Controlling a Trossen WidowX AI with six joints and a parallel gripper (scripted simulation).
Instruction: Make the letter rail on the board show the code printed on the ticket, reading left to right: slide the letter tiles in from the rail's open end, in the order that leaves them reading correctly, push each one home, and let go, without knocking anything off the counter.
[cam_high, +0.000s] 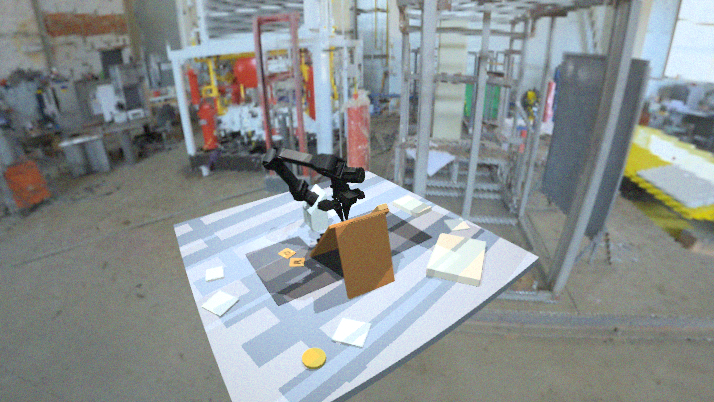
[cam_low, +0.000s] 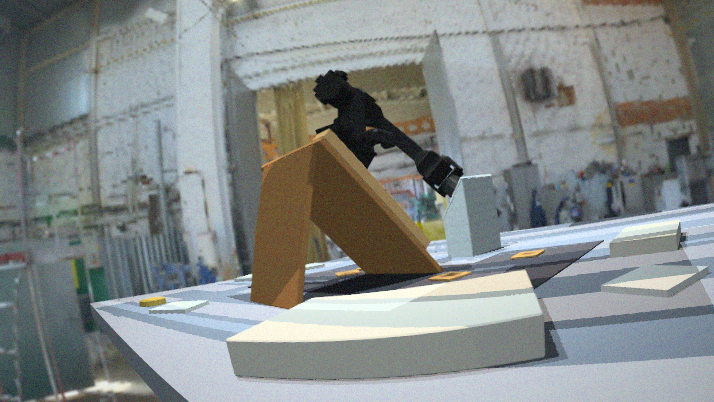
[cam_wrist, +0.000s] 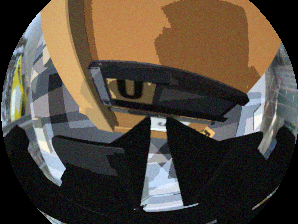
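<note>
My gripper tip is 30 mm to the right of the yellow letter tile, 30 mm short of it and 30 mm above it. Also, from my gripper tip: dark mat (190 mm below, 130 mm behind, 30 mm to the left); then white ticket (110 mm below, 40 mm behind, 30 mm to the right); then cream box (390 mm to the left, 270 mm ahead, 170 mm below).
</note>
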